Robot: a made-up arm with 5 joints.
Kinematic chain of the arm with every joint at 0, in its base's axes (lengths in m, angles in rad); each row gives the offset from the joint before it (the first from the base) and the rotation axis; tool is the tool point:
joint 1: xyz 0 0 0.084 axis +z
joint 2: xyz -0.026 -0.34 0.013 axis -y
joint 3: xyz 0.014 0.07 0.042 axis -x
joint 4: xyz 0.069 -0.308 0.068 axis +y
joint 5: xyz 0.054 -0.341 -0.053 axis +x
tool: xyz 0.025 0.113 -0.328
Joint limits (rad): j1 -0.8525..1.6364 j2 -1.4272..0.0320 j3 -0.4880..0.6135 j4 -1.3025..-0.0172 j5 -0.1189..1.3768
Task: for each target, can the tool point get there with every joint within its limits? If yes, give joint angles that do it. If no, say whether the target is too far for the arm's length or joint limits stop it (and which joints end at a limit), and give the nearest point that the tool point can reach.
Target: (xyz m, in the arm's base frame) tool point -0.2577 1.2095 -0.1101
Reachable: no: joint limits stop it (at a limit: joint 1, joint 3, joint 4) | nearest point 0.5331 0.5170 0.0130 | short by 1.058 m
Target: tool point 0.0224 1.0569 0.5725
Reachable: no: joint limits stop it (at a limit: joint 1, joint 3, joint 4) | nearest point 0.5799 0.5225 0.3215 | short by 0.812 m
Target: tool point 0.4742 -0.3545 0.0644
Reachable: yes | joints 0.5996 -0.7892 0.1996 -0.2835 1.2115
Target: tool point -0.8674 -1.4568 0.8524
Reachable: no: too far | nearest point -0.3499 -0.8348 0.3818 | short by 0.936 m
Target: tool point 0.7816 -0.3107 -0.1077
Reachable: yes | joints 0.6963 -0.8425 0.3678 -1.0631 0.1487
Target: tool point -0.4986 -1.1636 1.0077
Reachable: no: too far | nearest point -0.2489 -0.8056 0.5186 | short by 0.656 m
